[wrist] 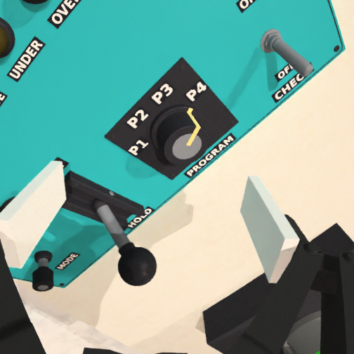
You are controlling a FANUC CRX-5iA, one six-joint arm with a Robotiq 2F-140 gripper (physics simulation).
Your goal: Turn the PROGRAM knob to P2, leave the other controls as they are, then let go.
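The PROGRAM knob is a black round knob with a grey cap on a black square plate marked P1, P2, P3 and P4. Its yellow pointer line runs up towards the P4 label. The P2 label is at the knob's upper left. My gripper is open, with one pale pad at the lower left and the other at the lower right. The knob lies above the gap between the pads in the picture, apart from both.
A lever with a black ball at the HOLD label shows between the pads. The MODE switch is at the lower left. The CHECK toggle is at the upper right, by the teal panel's edge.
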